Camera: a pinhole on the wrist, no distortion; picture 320 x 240 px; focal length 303.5 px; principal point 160.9 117.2 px. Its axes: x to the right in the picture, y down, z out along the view. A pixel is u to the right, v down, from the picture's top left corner.
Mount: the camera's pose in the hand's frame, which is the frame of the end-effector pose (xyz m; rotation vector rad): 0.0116 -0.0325 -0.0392 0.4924 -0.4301 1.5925
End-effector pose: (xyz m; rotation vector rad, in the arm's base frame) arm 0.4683 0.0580 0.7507 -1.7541 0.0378 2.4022
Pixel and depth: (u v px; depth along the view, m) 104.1 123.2 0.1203
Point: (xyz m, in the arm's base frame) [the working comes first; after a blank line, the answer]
In the camera's frame: -0.0225 0.0024 0.1203

0.4346 0.1816 0.7584
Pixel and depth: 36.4 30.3 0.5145
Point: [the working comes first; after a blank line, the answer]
In the camera's frame: -0.2111 -0.1473 0.5145

0.2248 0.5860 0.6823
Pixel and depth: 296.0 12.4 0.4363
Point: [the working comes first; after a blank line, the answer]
In the camera's frame: 0.1942 -0.1507 0.4363

0.0259 0.2268 0.7243
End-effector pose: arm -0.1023 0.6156 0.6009 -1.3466 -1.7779 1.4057
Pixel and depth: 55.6 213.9 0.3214
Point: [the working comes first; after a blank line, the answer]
In the camera's frame: -0.1115 0.1024 0.3214

-0.3386 0.4908 0.8405
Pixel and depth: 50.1 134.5 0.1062
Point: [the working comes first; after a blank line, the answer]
In the camera's frame: -0.0388 0.0061 0.1062

-0.1791 0.6188 0.7026
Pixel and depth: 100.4 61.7 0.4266
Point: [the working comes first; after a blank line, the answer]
In the camera's frame: -0.0850 -0.0780 0.4266

-0.5012 0.6156 0.7925
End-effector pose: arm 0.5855 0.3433 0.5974 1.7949 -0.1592 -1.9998
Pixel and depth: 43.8 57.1 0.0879
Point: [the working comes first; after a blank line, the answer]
In the camera's frame: -0.0339 -0.0174 0.0879

0.5422 0.4221 0.5266
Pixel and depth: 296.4 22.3 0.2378
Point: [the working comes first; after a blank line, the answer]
In the camera's frame: 0.1062 -0.0744 0.2378

0.3539 0.3229 0.5183
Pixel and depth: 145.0 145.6 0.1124
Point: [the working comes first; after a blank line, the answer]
In the camera's frame: -0.0059 0.0105 0.1124

0.5105 0.4188 0.5605
